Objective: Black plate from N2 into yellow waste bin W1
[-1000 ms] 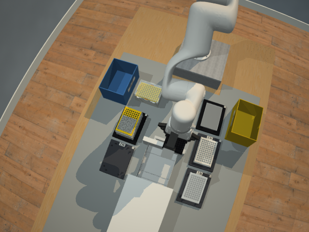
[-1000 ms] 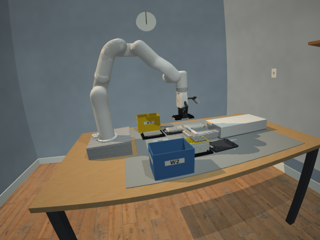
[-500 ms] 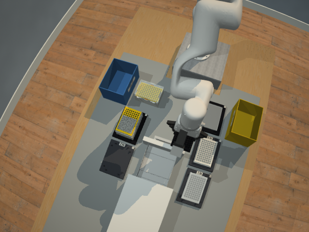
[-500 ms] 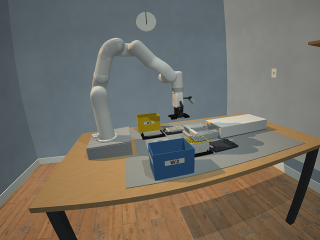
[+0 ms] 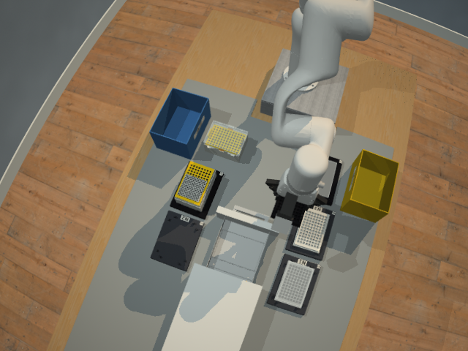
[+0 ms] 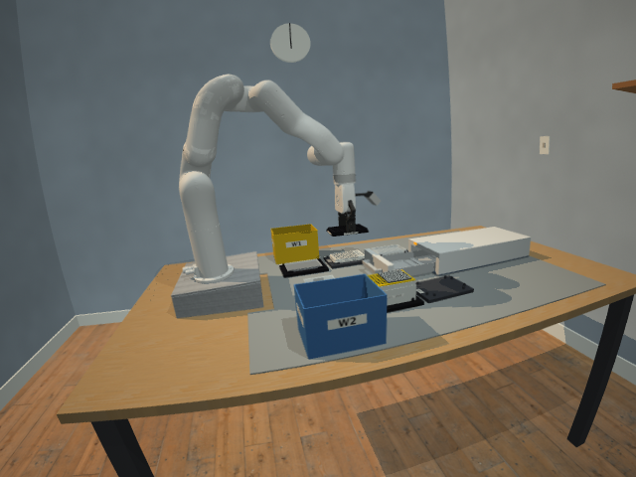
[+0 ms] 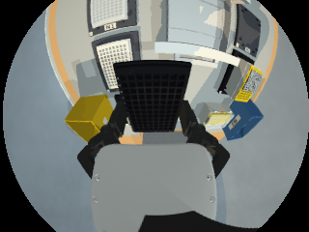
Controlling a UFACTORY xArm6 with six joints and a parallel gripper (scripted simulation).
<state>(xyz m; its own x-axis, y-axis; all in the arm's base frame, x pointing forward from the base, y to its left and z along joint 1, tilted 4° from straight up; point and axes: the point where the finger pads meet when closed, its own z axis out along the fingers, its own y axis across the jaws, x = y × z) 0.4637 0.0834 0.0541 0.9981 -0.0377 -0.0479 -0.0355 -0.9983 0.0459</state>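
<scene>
Now: the yellow waste bin W1 15 cm behind my hand, 23 cm to the left of it and 12 cm below it. Also, from my hand: black plate (1 cm below); then white plate (3 cm ahead, 9 cm to the left, 14 cm below); then cooler drawer (20 cm ahead, 10 cm to the right, 14 cm below).
</scene>
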